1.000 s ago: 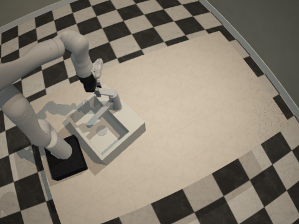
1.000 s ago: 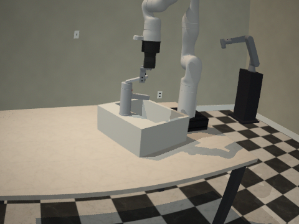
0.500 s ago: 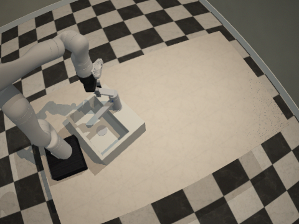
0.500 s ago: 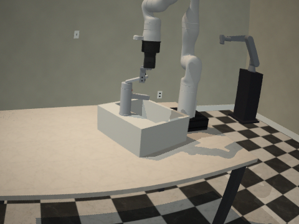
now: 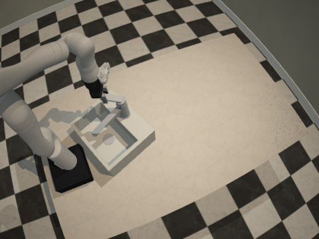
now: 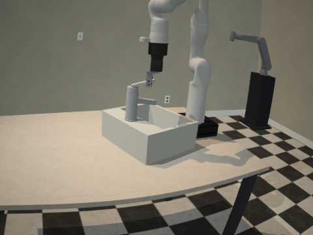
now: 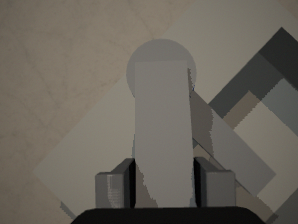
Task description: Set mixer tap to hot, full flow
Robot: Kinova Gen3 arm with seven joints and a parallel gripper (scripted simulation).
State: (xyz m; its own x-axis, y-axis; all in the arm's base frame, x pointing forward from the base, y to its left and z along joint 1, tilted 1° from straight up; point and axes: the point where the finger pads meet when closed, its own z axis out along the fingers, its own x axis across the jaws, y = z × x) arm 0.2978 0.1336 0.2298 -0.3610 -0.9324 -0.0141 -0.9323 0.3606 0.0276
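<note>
My gripper is now 20 mm short of the lever, 10 mm to the left of it and 10 mm above it. The rest, counted from my hand: white sink basin: 50 mm behind, 70 mm to the right, 250 mm below.
</note>
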